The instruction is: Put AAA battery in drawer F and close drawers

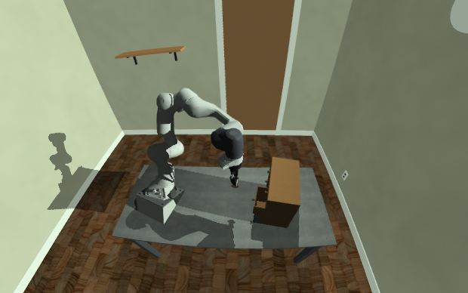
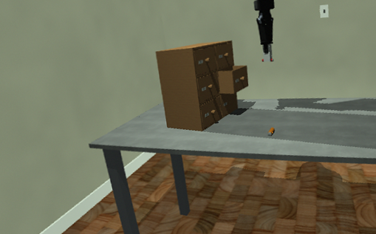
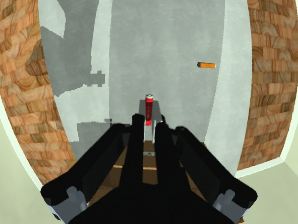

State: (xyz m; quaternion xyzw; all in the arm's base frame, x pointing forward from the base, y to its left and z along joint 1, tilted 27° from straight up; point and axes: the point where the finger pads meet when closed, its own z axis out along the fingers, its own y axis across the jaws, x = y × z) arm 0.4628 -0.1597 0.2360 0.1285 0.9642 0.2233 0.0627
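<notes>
Now: hand 30 mm above the small red object. The rest, counted from my hand: orange AAA battery 20 mm behind, 180 mm to the left, 260 mm below; then drawer 200 mm ahead, 70 mm to the right, 130 mm below.
</notes>
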